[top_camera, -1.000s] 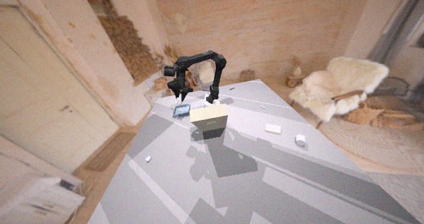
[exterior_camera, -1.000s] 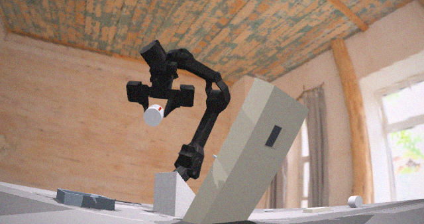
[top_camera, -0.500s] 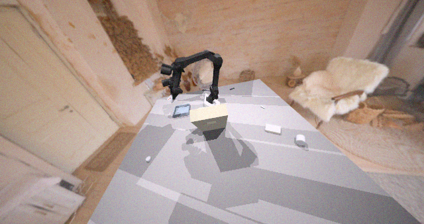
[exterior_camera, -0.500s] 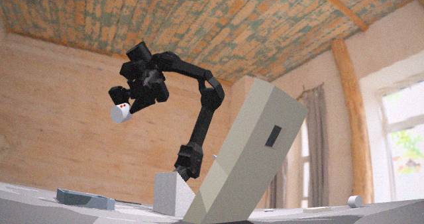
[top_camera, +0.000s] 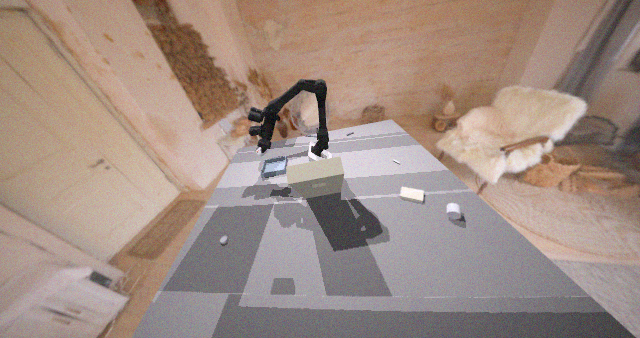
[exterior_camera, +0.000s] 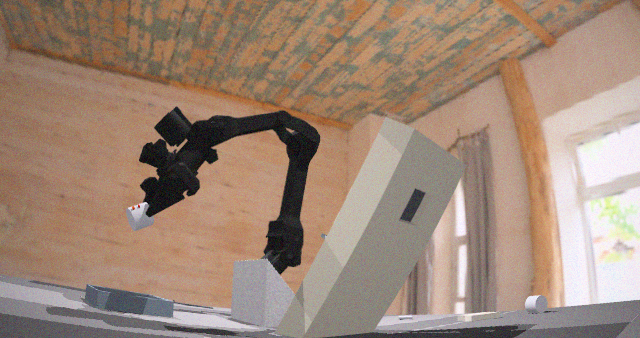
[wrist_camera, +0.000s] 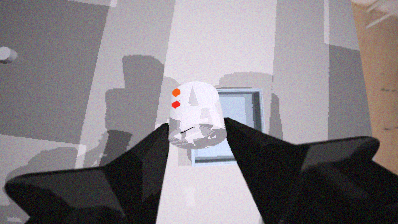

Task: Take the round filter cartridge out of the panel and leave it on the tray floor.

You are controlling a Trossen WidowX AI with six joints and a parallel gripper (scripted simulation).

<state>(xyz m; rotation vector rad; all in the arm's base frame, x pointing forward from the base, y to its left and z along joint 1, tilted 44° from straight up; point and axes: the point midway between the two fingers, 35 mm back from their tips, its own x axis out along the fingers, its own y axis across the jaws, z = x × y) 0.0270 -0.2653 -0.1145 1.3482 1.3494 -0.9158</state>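
Now: the blue-grey tray 170 mm below my gripper tip and 70 mm behind it. Round my gripper tip: beige service panel: 320 mm to the left, 280 mm ahead, 20 mm below; then round filter cartridge: right at my gripper tip; then small white piece: 410 mm ahead, 180 mm below, 120 mm to the right.
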